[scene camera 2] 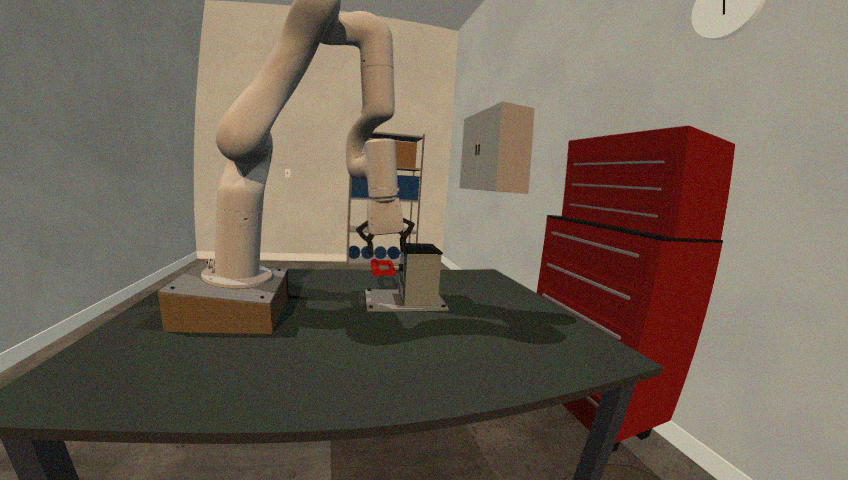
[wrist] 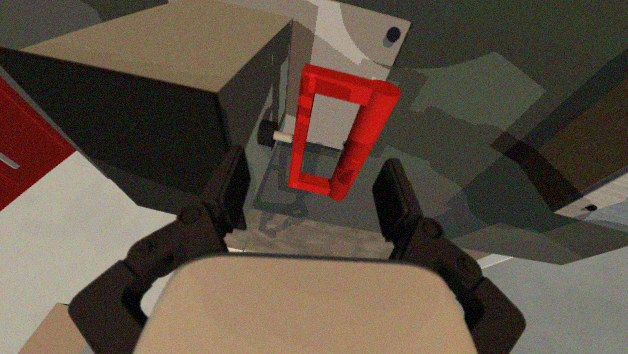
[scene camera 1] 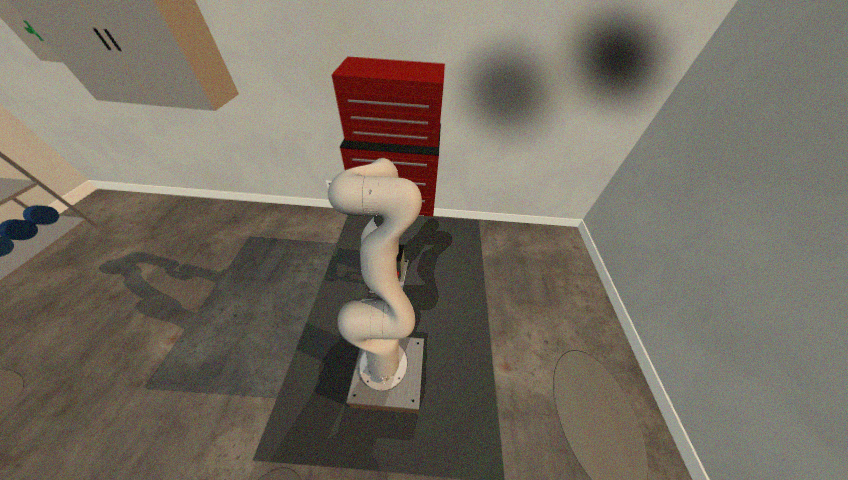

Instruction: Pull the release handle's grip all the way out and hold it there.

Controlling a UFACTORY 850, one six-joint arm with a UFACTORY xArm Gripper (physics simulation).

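The release handle is a red rectangular loop with a thick round grip bar on the side away from its box. A short pale rod joins it to a black collar on the beige box, which has a dark top. My gripper is open and empty, pointing down just above the handle. In the wrist view the handle shows between and beyond the fingers, and one finger is close to the box's top edge; contact cannot be told. The arm largely hides the handle in scene camera 1.
The box stands on a pale base plate on the dark table. The arm's own base block stands on the same table. A red tool cabinet stands beyond the table.
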